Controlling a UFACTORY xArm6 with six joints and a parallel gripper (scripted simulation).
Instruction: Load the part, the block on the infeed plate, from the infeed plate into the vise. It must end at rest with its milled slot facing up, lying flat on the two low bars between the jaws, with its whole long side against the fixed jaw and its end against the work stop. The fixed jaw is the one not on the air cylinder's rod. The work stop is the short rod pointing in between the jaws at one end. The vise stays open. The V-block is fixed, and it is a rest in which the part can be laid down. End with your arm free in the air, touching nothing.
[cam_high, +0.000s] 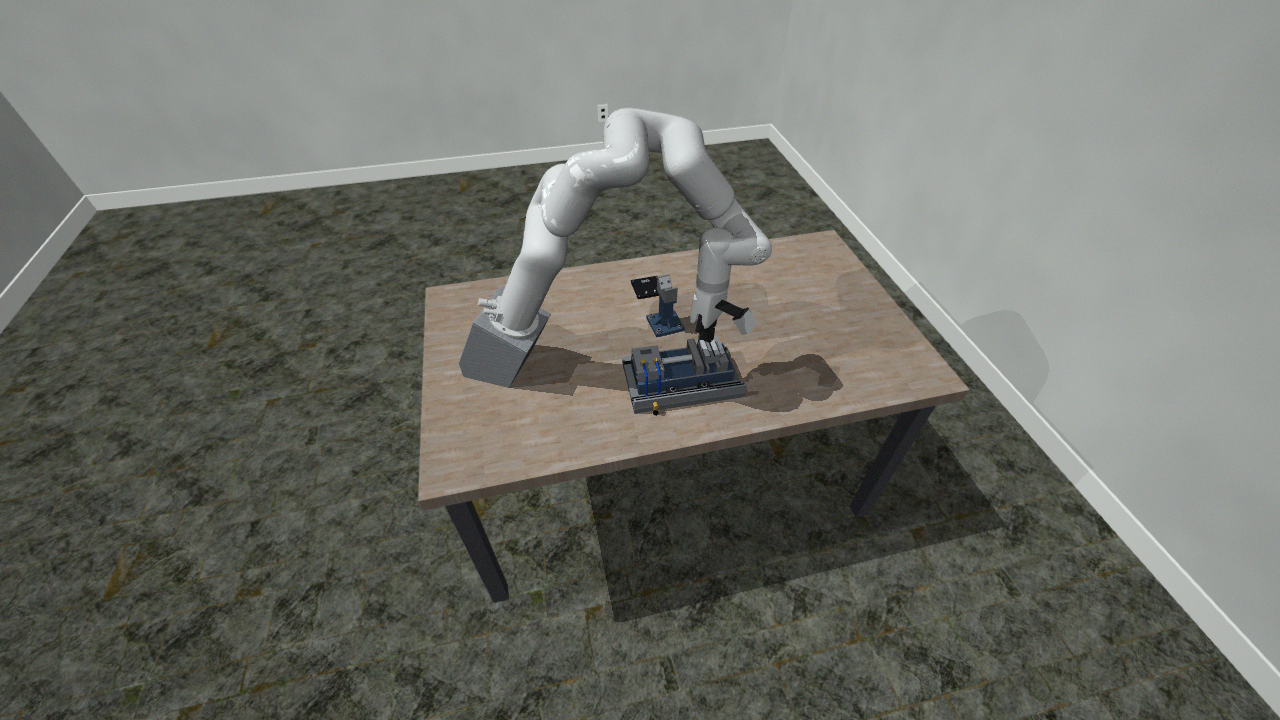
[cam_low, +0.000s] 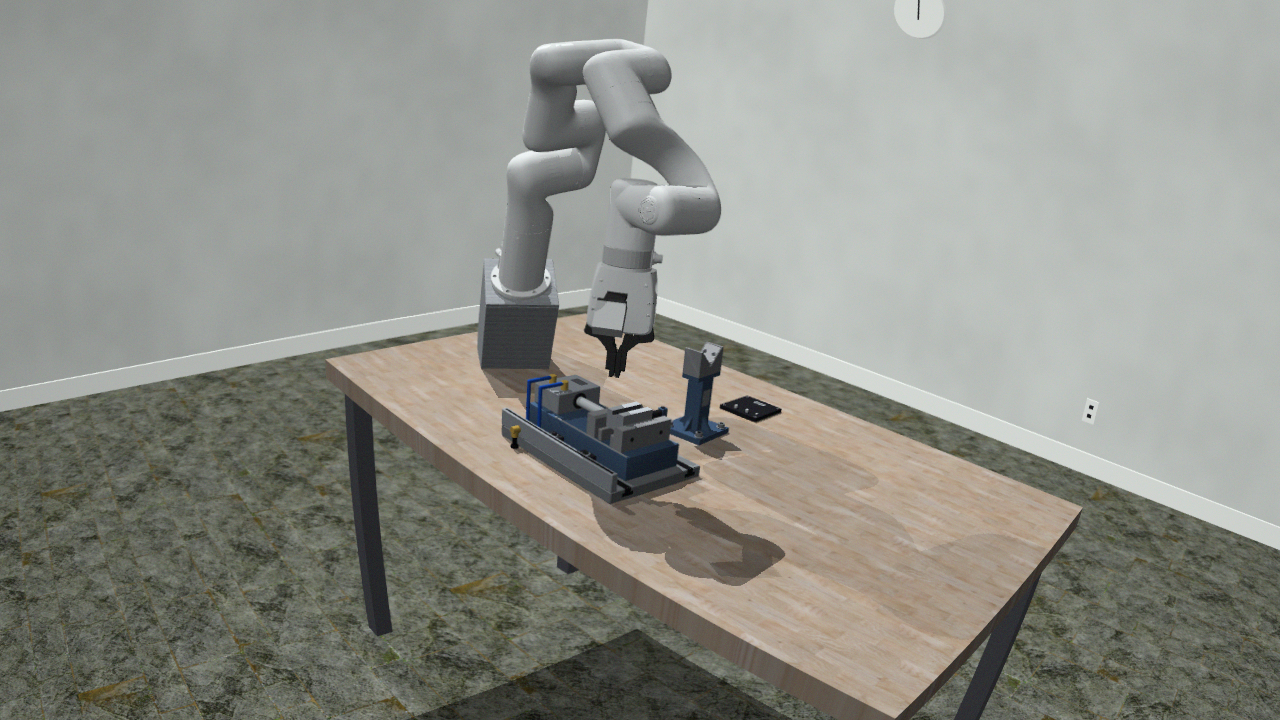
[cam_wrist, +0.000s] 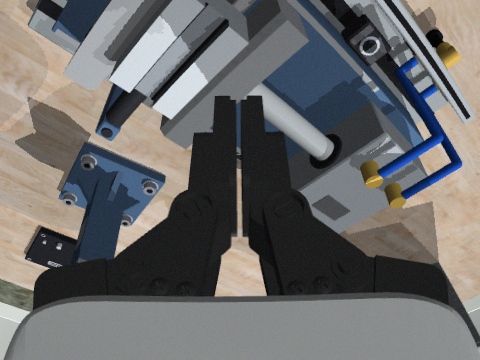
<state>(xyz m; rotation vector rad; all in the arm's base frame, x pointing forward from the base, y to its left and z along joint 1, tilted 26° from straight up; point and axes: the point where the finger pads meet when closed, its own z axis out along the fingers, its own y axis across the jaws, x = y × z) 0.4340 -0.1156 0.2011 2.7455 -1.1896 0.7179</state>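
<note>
Now: the grey block 8 cm below my hand, 2 cm to the left of it and 2 cm ahead of it. Round my hand: dark work stop rod (9 cm below, 7 cm to the left, 2 cm ahead); fixed jaw (11 cm below, 5 cm ahead, 2 cm to the left); moving jaw (11 cm below, 2 cm to the left, 2 cm behind).
</note>
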